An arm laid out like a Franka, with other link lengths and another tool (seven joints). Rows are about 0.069 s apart.
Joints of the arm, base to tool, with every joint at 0 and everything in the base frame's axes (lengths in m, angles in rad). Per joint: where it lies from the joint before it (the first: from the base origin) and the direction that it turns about. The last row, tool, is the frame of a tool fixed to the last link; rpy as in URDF.
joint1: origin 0 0 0.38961 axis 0 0 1
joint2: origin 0 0 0 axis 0 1 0
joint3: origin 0 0 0.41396 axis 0 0 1
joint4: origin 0.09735 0 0 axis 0 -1 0
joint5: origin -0.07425 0 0.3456 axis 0 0 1
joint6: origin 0 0 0 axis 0 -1 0
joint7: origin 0.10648 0 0 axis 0 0 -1
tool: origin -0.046 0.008 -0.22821 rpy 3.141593 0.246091 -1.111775
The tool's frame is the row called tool.
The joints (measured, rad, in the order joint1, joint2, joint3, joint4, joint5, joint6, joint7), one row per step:
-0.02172 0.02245 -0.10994 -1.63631 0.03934 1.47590 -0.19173
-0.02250 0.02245 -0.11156 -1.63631 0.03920 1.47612 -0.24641
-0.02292 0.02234 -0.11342 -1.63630 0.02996 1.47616 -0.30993
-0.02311 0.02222 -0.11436 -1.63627 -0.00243 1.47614 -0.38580
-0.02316 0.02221 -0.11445 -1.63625 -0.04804 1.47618 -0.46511
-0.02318 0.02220 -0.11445 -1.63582 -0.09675 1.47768 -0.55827
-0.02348 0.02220 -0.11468 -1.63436 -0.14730 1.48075 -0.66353
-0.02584 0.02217 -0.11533 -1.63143 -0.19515 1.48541 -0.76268
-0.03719 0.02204 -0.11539 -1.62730 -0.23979 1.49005 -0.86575
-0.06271 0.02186 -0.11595 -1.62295 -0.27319 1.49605 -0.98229
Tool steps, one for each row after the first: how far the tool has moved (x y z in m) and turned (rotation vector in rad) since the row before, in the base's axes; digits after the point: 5 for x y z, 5 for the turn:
-0.00032 -0.00370 -0.00011 0.00937 -0.00350 0.05134
-0.00054 -0.00616 -0.00012 0.00197 -0.00248 0.06096
-0.00100 -0.01154 0.00010 -0.01847 0.00156 0.07631
-0.00096 -0.01426 0.00077 -0.03046 0.00637 0.08182
-0.00011 -0.01550 0.00184 -0.03073 0.00932 0.09572
0.00102 -0.01654 0.00325 -0.03025 0.01281 0.10700
0.00181 -0.01656 0.00457 -0.02912 0.01373 0.09803
0.00126 -0.01962 0.00563 -0.02547 0.01756 0.09243
-0.00023 -0.02427 0.00545 -0.01215 0.02174 0.08930

